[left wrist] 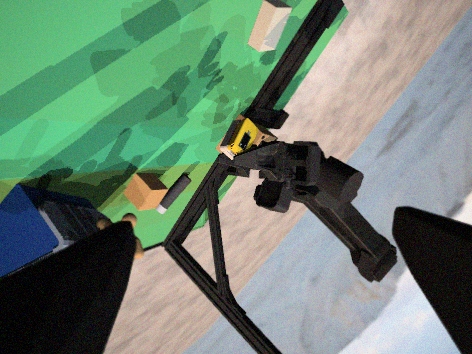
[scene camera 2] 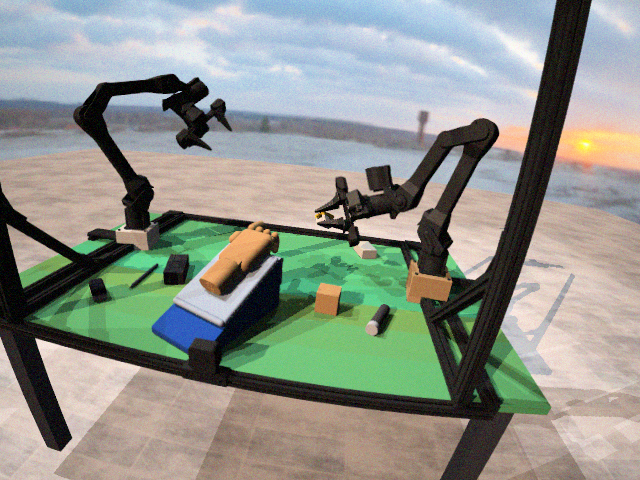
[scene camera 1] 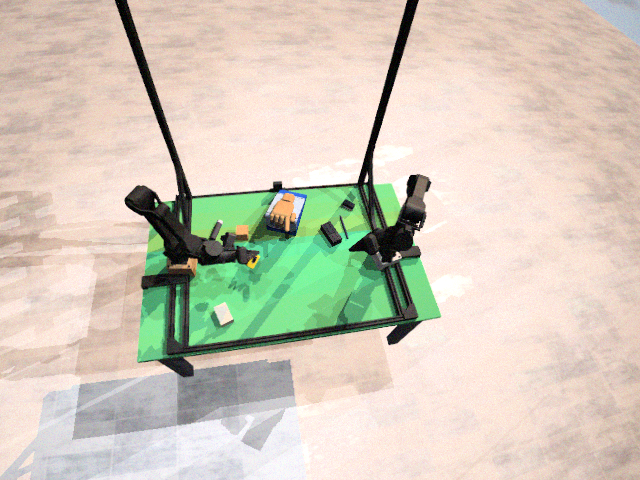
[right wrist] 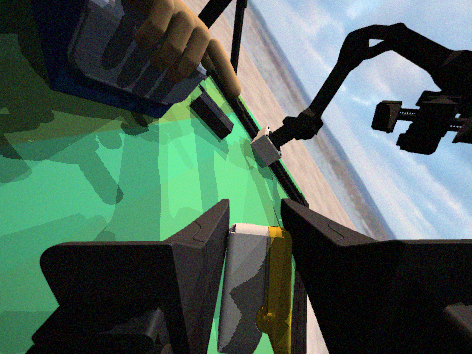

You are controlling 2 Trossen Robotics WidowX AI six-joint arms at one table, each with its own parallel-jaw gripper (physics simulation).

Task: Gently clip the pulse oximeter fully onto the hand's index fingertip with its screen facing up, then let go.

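Frame: origin at the left arm's base, x left, y back, z up, level; millimetres.
Seen in the pictures: left gripper, fingertip midpoint: [left wrist: 264, 227] [scene camera 2: 221, 140] [scene camera 1: 352, 247] [right wrist: 418, 135]; right gripper, fingertip midpoint: [left wrist: 225, 159] [scene camera 2: 315, 217] [scene camera 1: 258, 251] [right wrist: 255, 205]; left arm's base, link origin: [scene camera 2: 137, 226] [right wrist: 274, 140]; right arm's base, link origin: [scene camera 2: 430, 270] [scene camera 1: 180, 257].
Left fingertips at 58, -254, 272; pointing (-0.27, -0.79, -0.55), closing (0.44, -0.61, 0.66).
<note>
Pixels of each thing's top centre, then the offset from my left fingertips to it, as dx, dy, dz.
- pulse oximeter, top centre: [right wrist: 309, 266] [left wrist: 254, 151] [scene camera 2: 326, 209] [scene camera 1: 251, 256] -165, -318, -152
- orange cube, top centre: [left wrist: 154, 199] [scene camera 2: 329, 289] [scene camera 1: 241, 229] -382, -310, -280
- dark cylinder, top centre: [scene camera 2: 379, 313] [left wrist: 177, 197] [scene camera 1: 216, 228] -442, -416, -303
- black box, top centre: [right wrist: 218, 111] [scene camera 2: 176, 262] [scene camera 1: 331, 231] -251, +72, -295
- pen, top centre: [scene camera 2: 143, 274] [scene camera 1: 343, 225] -278, +152, -321
- small black block, top centre: [scene camera 2: 96, 283] [scene camera 1: 349, 203] -378, +222, -298
The pulse oximeter [scene camera 1: 253, 260] [scene camera 2: 323, 217] [left wrist: 243, 140] [right wrist: 280, 280] is yellow and white, with a dark screen on its yellow face. My right gripper [right wrist: 255, 205] is shut on it and holds it above the table, apart from the hand; in the right wrist view its yellow half is at the right finger. The tan hand [scene camera 1: 283, 207] [scene camera 2: 242, 253] [right wrist: 175, 45] rests on a blue wedge stand [scene camera 1: 302, 199] [scene camera 2: 180, 329] with a pale top. Its index finger [scene camera 1: 287, 224] [right wrist: 225, 67] sticks out past the curled ones, bare. My left gripper [scene camera 2: 221, 140] [left wrist: 264, 227] is open and empty, high over the table.
An orange cube [scene camera 1: 241, 232] [scene camera 2: 328, 299] and a dark cylinder [scene camera 1: 216, 229] [scene camera 2: 377, 319] lie between the hand and the right arm's base. A black box [scene camera 1: 330, 233] [scene camera 2: 176, 269], a pen [scene camera 1: 343, 227] [scene camera 2: 143, 275] and a small black block [scene camera 1: 347, 204] lie on the hand's other side.
</note>
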